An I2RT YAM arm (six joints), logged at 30 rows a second.
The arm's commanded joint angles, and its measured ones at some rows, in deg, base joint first. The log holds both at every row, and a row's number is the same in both.
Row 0, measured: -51.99, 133.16, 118.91, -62.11, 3.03, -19.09
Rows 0 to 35, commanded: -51.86, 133.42, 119.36, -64.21, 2.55, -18.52; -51.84, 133.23, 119.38, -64.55, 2.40, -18.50; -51.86, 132.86, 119.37, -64.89, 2.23, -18.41; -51.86, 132.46, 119.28, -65.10, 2.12, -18.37; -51.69, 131.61, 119.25, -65.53, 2.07, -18.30; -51.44, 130.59, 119.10, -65.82, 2.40, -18.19; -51.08, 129.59, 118.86, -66.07, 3.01, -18.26; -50.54, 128.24, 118.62, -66.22, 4.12, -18.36; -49.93, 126.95, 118.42, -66.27, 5.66, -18.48; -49.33, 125.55, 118.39, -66.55, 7.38, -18.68; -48.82, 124.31, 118.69, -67.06, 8.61, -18.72; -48.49, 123.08, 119.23, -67.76, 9.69, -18.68; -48.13, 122.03, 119.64, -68.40, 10.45, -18.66; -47.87, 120.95, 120.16, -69.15, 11.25, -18.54; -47.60, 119.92, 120.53, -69.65, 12.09, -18.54; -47.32, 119.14, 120.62, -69.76, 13.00, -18.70; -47.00, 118.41, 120.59, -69.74, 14.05, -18.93; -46.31, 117.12, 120.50, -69.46, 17.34, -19.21; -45.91, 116.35, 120.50, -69.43, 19.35, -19.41; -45.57, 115.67, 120.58, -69.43, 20.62, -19.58; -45.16, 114.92, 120.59, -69.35, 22.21, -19.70; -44.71, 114.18, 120.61, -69.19, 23.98, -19.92; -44.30, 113.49, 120.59, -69.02, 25.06, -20.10; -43.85, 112.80, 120.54, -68.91, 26.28, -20.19; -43.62, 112.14, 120.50, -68.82, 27.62, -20.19; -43.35, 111.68, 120.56, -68.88, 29.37, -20.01; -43.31, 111.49, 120.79, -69.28, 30.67, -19.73; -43.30, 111.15, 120.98, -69.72, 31.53, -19.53; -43.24, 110.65, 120.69, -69.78, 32.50, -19.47; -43.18, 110.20, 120.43, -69.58, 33.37, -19.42; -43.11, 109.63, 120.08, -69.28, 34.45, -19.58; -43.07, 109.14, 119.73, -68.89, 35.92, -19.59; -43.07, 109.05, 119.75, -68.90, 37.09, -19.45; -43.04, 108.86, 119.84, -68.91, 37.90, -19.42; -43.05, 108.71, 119.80, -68.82, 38.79, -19.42; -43.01, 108.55, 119.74, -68.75, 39.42, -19.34
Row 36, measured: -43.13, 109.27, 119.94, -68.45, 33.80, -19.75
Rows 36 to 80, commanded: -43.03, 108.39, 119.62, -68.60, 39.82, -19.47; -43.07, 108.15, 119.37, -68.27, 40.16, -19.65; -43.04, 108.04, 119.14, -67.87, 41.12, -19.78; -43.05, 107.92, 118.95, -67.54, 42.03, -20.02; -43.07, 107.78, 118.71, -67.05, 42.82, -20.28; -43.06, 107.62, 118.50, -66.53, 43.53, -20.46; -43.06, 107.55, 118.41, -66.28, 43.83, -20.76; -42.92, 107.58, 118.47, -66.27, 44.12, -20.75; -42.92, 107.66, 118.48, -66.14, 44.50, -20.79; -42.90, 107.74, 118.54, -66.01, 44.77, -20.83; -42.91, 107.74, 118.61, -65.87, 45.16, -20.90; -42.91, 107.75, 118.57, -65.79, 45.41, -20.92; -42.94, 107.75, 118.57, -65.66, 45.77, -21.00; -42.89, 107.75, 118.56, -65.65, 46.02, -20.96; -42.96, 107.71, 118.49, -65.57, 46.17, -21.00; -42.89, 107.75, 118.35, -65.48, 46.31, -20.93; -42.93, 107.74, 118.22, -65.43, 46.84, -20.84; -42.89, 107.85, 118.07, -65.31, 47.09, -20.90; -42.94, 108.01, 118.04, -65.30, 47.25, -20.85; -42.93, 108.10, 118.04, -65.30, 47.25, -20.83; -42.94, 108.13, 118.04, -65.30, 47.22, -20.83; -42.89, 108.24, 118.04, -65.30, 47.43, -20.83; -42.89, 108.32, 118.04, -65.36, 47.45, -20.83; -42.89, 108.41, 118.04, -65.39, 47.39, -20.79; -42.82, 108.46, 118.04, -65.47, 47.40, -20.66; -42.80, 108.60, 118.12, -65.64, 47.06, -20.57; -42.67, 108.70, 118.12, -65.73, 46.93, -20.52; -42.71, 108.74, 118.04, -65.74, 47.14, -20.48; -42.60, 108.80, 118.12, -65.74, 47.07, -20.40; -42.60, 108.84, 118.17, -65.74, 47.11, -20.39; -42.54, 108.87, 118.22, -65.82, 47.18, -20.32; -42.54, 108.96, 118.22, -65.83, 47.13, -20.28; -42.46, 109.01, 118.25, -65.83, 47.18, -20.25; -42.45, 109.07, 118.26, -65.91, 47.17, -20.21; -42.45, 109.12, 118.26, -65.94, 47.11, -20.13; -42.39, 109.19, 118.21, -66.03, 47.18, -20.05; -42.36, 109.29, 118.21, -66.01, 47.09, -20.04; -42.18, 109.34, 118.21, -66.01, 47.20, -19.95; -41.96, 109.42, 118.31, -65.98, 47.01, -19.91; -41.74, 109.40, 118.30, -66.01, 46.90, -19.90; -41.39, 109.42, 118.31, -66.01, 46.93, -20.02; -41.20, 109.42, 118.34, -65.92, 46.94, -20.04; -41.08, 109.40, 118.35, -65.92, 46.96, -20.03; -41.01, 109.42, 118.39, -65.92, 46.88, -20.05; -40.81, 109.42, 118.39, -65.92, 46.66, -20.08
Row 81, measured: -41.58, 109.25, 118.13, -66.72, 49.25, -20.60
